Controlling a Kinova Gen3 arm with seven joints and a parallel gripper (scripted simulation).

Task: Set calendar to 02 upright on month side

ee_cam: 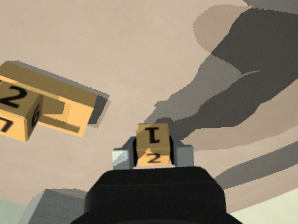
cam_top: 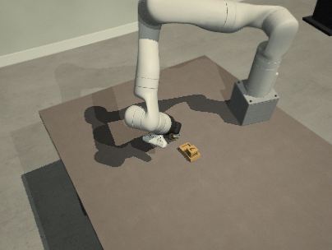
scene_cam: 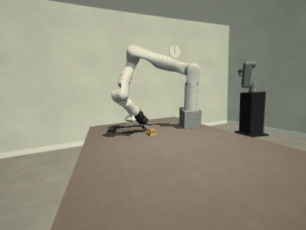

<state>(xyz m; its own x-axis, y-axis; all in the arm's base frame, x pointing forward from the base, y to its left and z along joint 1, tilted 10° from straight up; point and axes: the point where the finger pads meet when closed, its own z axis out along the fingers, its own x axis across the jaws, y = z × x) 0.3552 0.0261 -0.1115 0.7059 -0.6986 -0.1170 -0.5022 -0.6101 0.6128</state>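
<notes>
My gripper is now 10 mm past the orange cube, 10 mm to the left of it and 10 mm above it. The rest, counted from my hand: tray 30 mm behind, 100 mm to the left, 20 mm below.
</notes>
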